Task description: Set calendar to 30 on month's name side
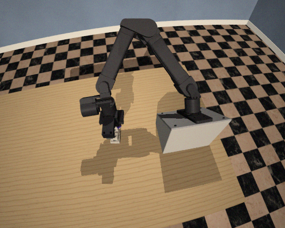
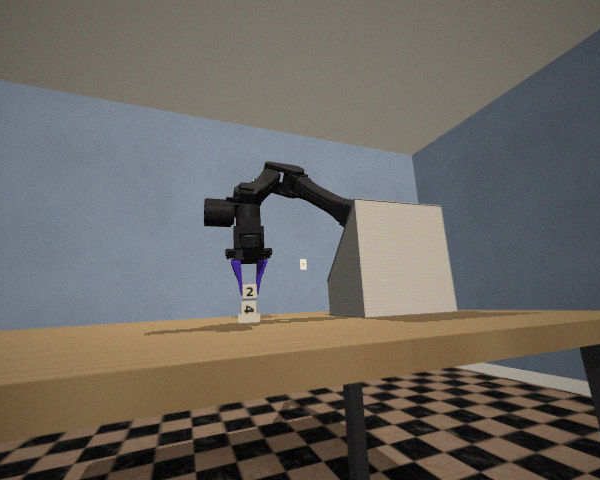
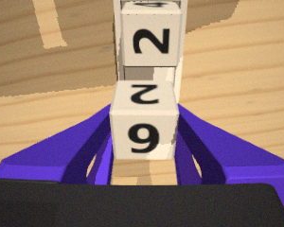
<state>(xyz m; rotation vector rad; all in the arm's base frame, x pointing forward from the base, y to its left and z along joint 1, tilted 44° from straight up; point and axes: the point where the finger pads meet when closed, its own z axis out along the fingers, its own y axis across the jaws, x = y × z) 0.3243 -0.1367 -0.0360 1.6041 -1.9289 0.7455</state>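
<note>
Now: the white tray 10 mm ahead of my hand, 20 mm to the left of it and 60 mm below it.
</note>
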